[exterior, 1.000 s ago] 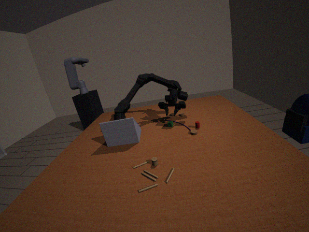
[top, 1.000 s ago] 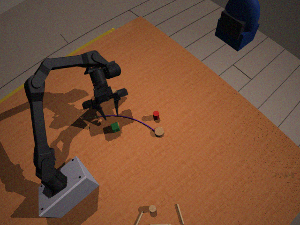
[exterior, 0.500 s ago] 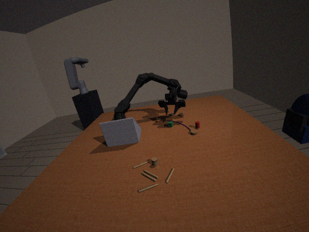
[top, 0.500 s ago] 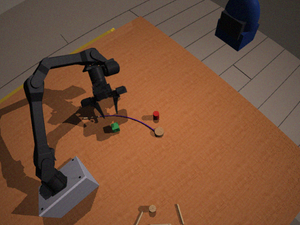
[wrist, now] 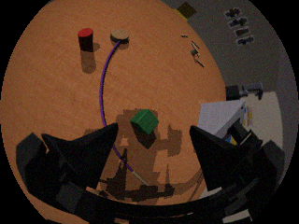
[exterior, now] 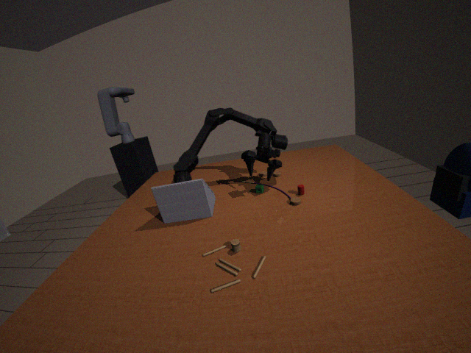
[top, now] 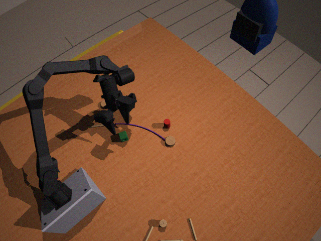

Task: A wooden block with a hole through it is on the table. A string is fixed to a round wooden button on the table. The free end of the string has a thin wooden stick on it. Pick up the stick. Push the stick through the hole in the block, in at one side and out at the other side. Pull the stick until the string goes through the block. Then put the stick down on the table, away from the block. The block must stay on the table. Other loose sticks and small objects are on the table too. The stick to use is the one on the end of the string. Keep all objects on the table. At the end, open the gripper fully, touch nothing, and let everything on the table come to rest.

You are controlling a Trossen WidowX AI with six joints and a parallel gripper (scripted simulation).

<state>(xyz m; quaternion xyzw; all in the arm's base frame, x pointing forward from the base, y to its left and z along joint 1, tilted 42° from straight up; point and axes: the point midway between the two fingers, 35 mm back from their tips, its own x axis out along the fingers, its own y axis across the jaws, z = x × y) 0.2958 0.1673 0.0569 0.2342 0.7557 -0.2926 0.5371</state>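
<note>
Right now my gripper tip is 50 mm above the green block, 10 mm to the left of it and 10 mm past it. Round my gripper tip: red cylinder (170 mm ahead, 70 mm to the right, 40 mm below); then round wooden button (140 mm ahead, 130 mm to the right, 50 mm below); then thin wooden stick (100 mm to the left, 60 mm below, 60 mm behind).
</note>
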